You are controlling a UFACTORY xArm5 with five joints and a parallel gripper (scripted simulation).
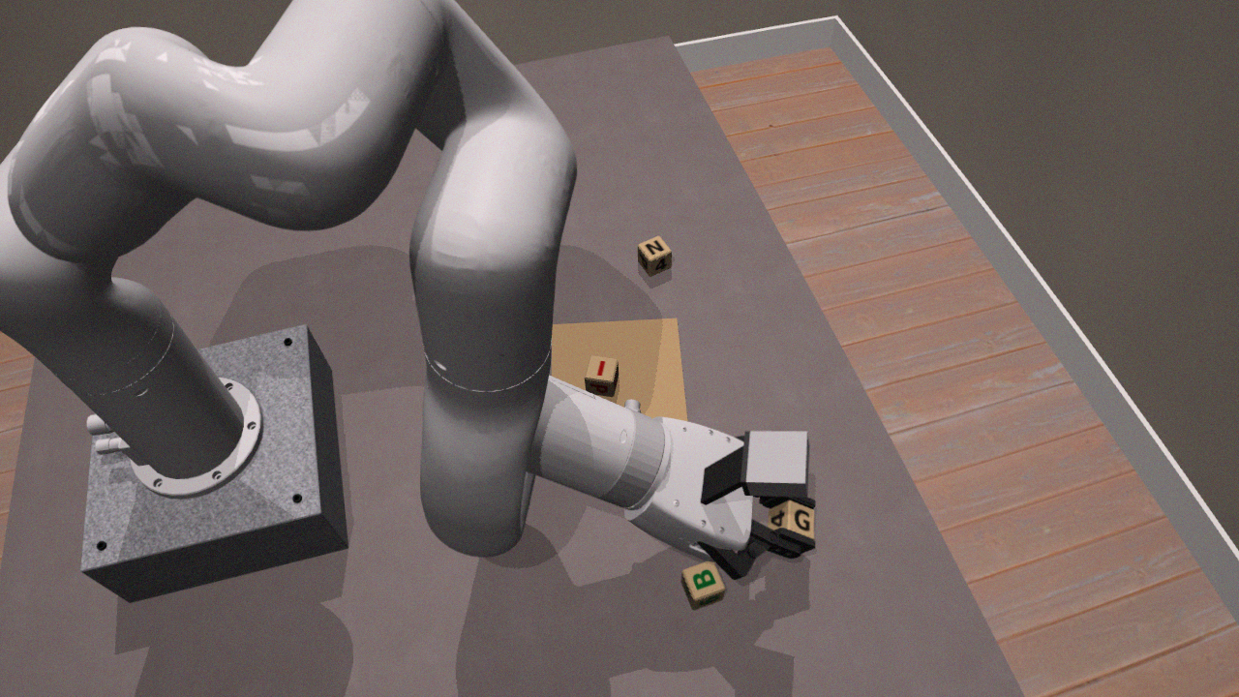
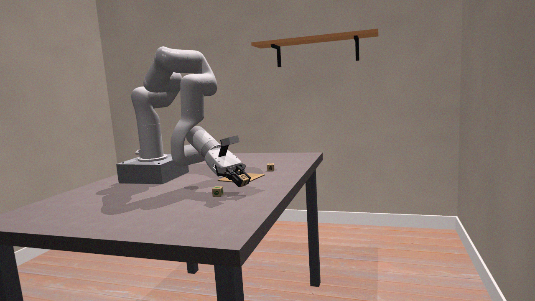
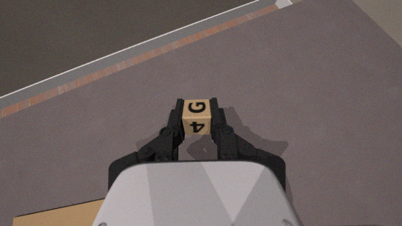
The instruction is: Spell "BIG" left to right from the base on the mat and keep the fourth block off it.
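The B block is 8 cm behind my hand, 3 cm to the right of it and 4 cm below it. From my hand the other things lie so: tan mat 12 cm behind, 22 cm to the left, 5 cm below; G block right at my hand.
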